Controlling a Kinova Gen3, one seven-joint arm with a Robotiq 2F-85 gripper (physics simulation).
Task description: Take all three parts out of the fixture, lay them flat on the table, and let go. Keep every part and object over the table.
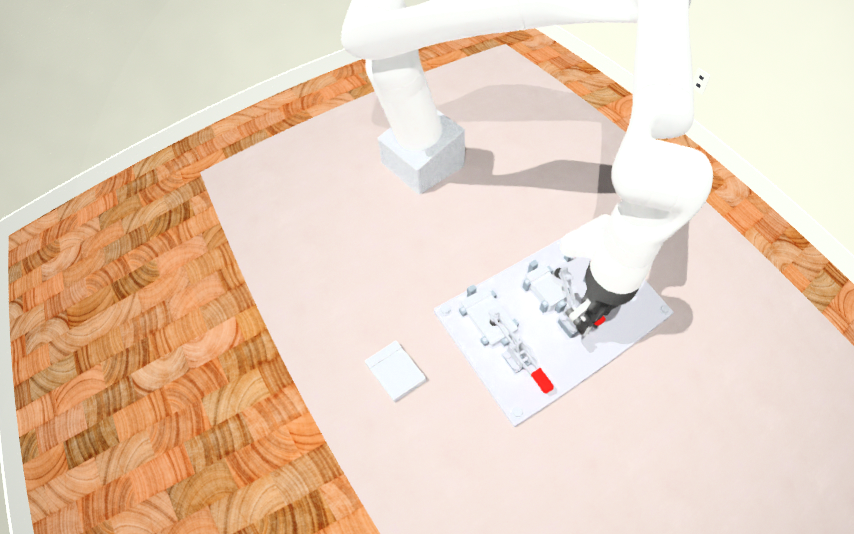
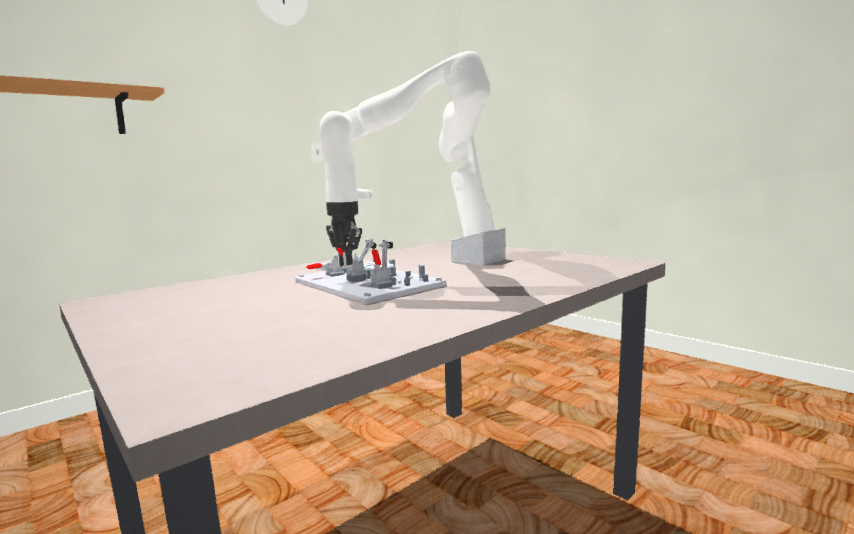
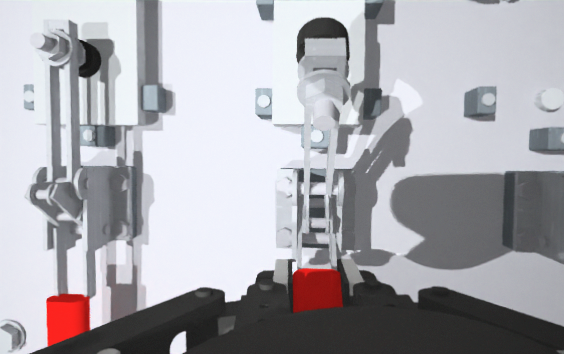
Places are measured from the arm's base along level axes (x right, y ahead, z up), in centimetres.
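Pixels of known places: gripper, fingertip midpoint: (image 1: 587,327) (image 2: 345,266) (image 3: 314,282); arm's base at its link origin: (image 1: 419,132) (image 2: 478,233).
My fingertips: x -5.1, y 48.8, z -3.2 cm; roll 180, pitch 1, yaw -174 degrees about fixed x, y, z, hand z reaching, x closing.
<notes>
For each thing: its top centre in the pictures, then the offset to it from my fingertips. "spot": a spot on its surface instead. Level surfaces: height alone.
- fixture plate at its top centre: (image 3: 315,143) (image 1: 560,311) (image 2: 366,278) dx +0.4, dy -5.9, dz -3.9 cm
- second part at its top centre: (image 3: 84,28) (image 1: 489,314) dx +11.7, dy -10.3, dz -2.3 cm
- left clamp at a spot on its surface: (image 3: 67,200) spot: dx +10.6, dy -2.5, dz +0.2 cm
- third part at its top centre: (image 3: 318,43) (image 1: 547,284) (image 2: 379,266) dx +0.7, dy -10.1, dz -1.3 cm
- middle clamp at a spot on its surface: (image 3: 317,210) spot: dx +0.0, dy -2.7, dz -2.3 cm
- third clamp at a spot on its surface: (image 3: 535,210) (image 2: 378,279) spot: dx -9.8, dy -3.6, dz -2.5 cm
- table at its surface level: dz -5.4 cm
The fixture plate (image 1: 566,371) (image 2: 343,289) (image 3: 210,150) carries three clamps. One part (image 1: 395,376) lies flat on the table beside it. A second part (image 1: 473,312) (image 3: 127,100) sits under the left clamp (image 3: 67,200), whose arm is down and whose red handle (image 1: 542,380) (image 2: 313,265) lies low. The third part (image 1: 545,289) (image 3: 288,75) sits among pegs beneath the middle clamp (image 3: 317,210); that clamp's arm is tilted partly up. My gripper (image 1: 584,323) (image 2: 345,258) (image 3: 314,282) is shut on the middle clamp's red handle.
The third clamp (image 2: 382,275) (image 3: 535,210) stands with its arm upright. Its red handle (image 2: 375,256) is raised. Small pegs (image 3: 481,102) rise from the plate. The robot's base (image 1: 421,160) (image 2: 478,246) stands on the table (image 1: 327,251) (image 2: 220,352).
</notes>
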